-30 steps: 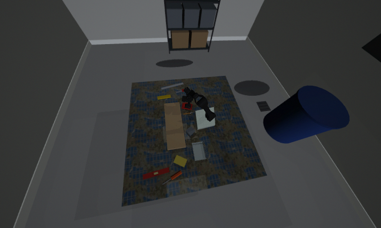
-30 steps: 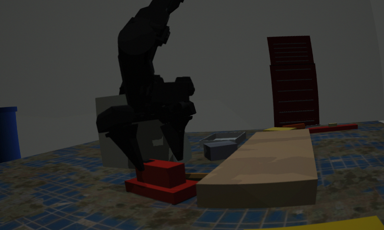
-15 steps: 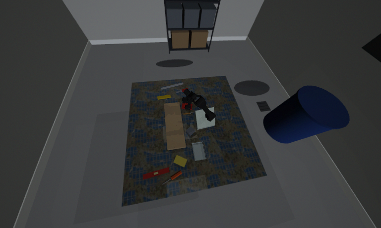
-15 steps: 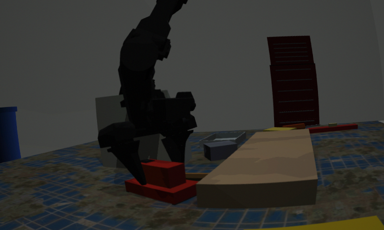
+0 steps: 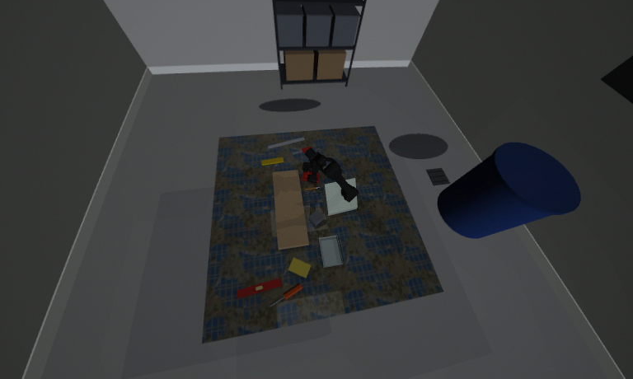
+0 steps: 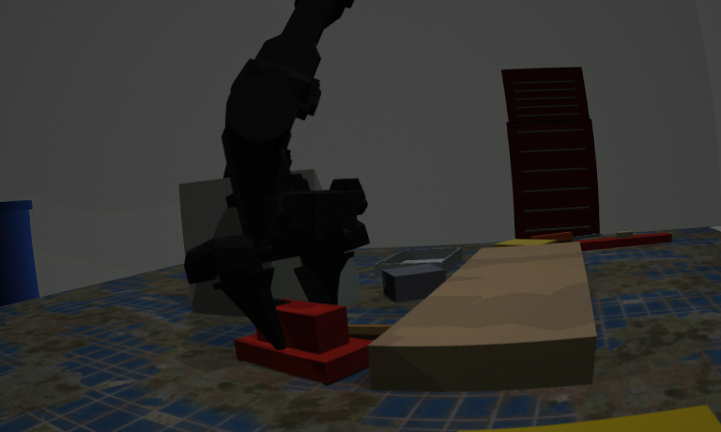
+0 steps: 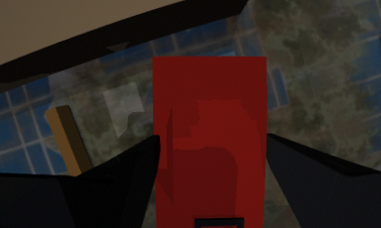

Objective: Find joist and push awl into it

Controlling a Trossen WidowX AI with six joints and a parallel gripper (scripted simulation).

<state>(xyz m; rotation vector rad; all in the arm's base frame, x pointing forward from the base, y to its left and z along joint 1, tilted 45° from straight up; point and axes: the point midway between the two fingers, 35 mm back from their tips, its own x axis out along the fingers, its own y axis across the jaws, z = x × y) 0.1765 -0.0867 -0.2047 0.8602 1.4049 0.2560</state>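
Now: the awl 2 cm behind my gripper tip, 10 cm to the left of it and 2 cm below it. Also, from my gripper tip: yellow bar: 24 cm ahead, 17 cm to the right, 2 cm below; then red stud finder: 2 cm behind, 1 cm to the left, 2 cm above; then red-handled tool: 2 cm ahead, 24 cm to the right, 2 cm below.
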